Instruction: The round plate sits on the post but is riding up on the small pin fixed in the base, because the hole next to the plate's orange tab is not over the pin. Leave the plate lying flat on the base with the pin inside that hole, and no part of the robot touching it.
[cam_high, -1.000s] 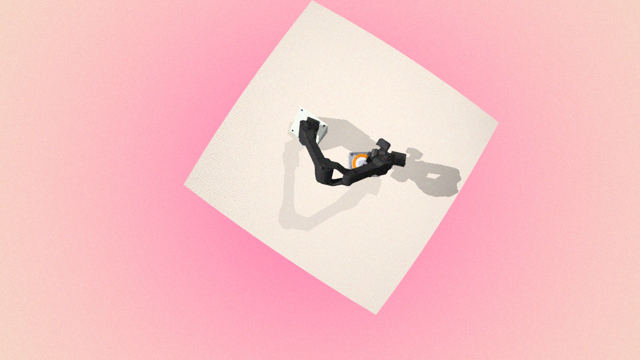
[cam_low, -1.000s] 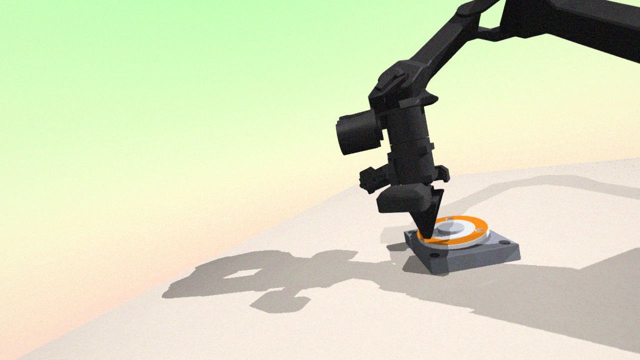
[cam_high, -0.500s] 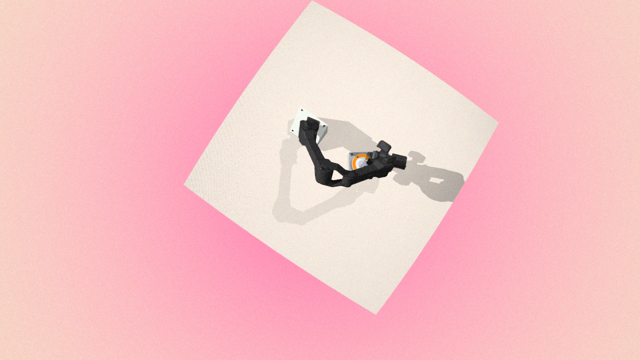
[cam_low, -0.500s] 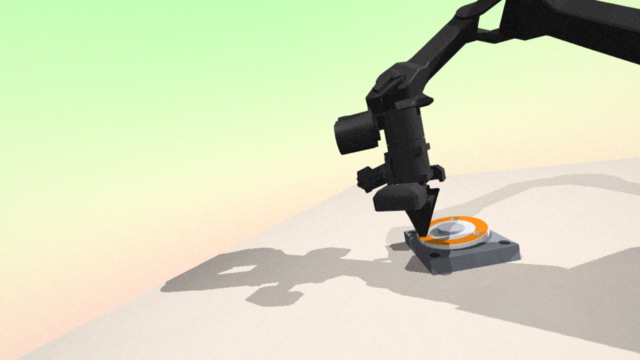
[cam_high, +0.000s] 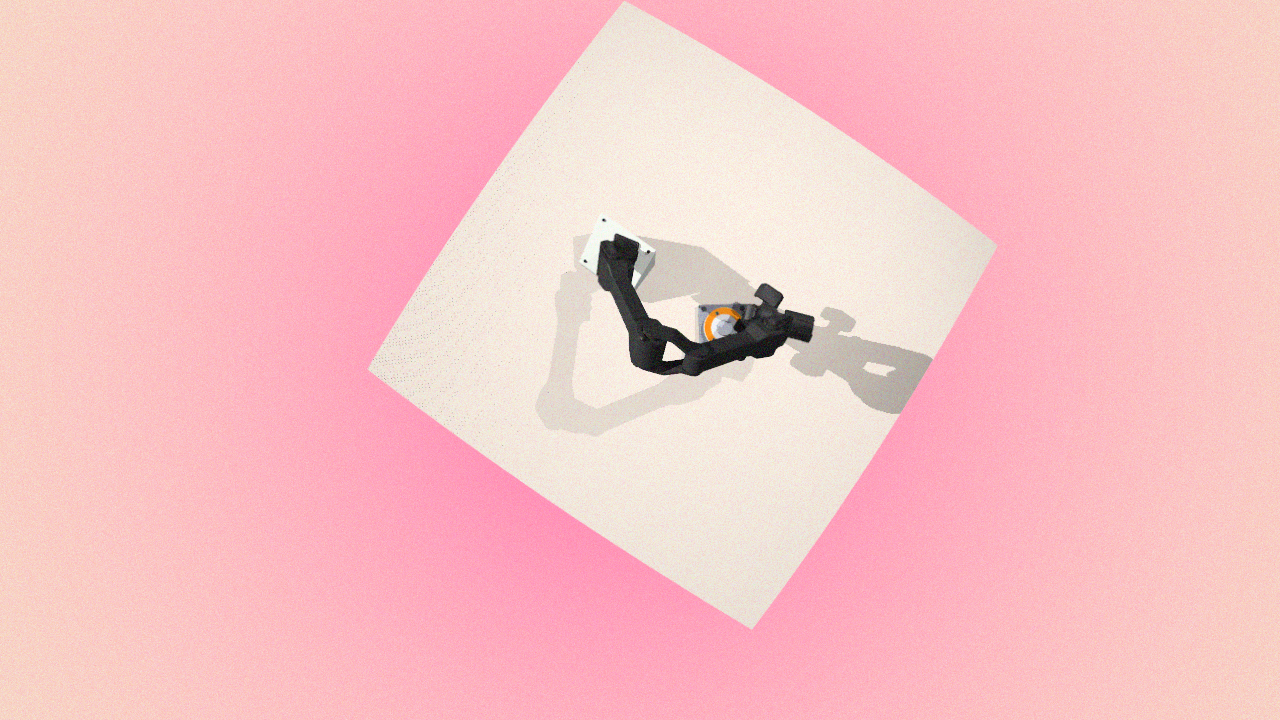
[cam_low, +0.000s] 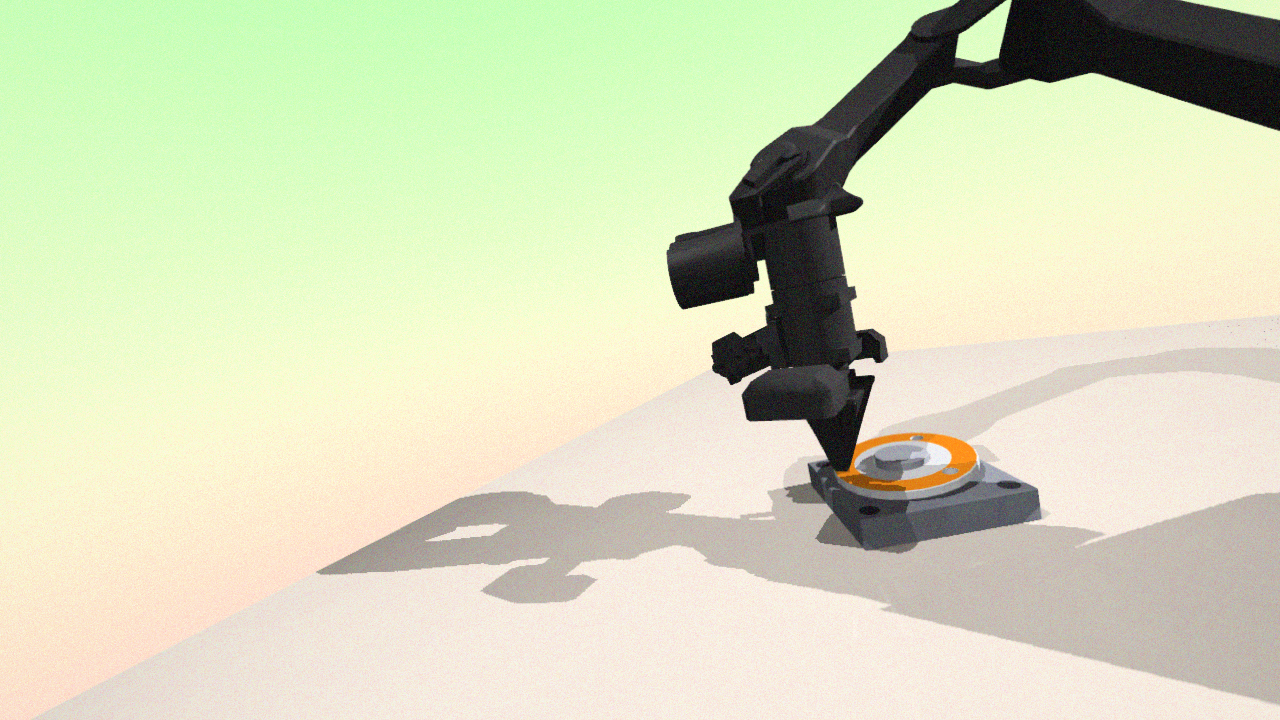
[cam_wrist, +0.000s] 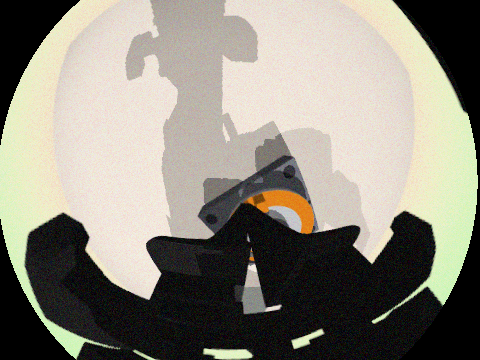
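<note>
The round plate lies 20 mm to the right of my gripper tip and 20 mm behind it. The rest, counted from my gripper tip: square grey base (40 mm behind, 30 mm to the right, 20 mm below).
</note>
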